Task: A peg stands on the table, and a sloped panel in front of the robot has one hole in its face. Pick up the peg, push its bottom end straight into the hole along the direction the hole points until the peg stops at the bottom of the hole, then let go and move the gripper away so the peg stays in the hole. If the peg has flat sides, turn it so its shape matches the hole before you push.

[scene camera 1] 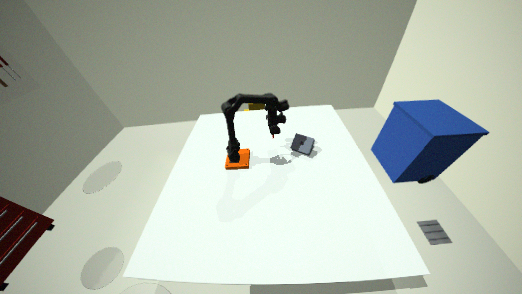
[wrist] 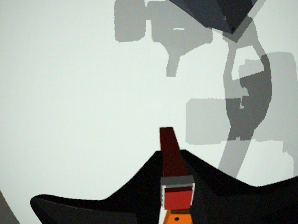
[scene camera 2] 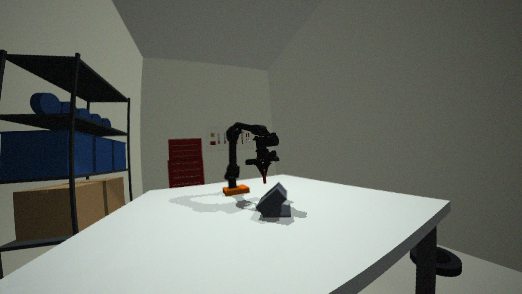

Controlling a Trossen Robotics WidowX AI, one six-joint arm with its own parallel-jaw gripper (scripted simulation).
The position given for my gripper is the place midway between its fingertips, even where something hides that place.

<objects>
My gripper (wrist: 170,156) carries a red peg.
</objects>
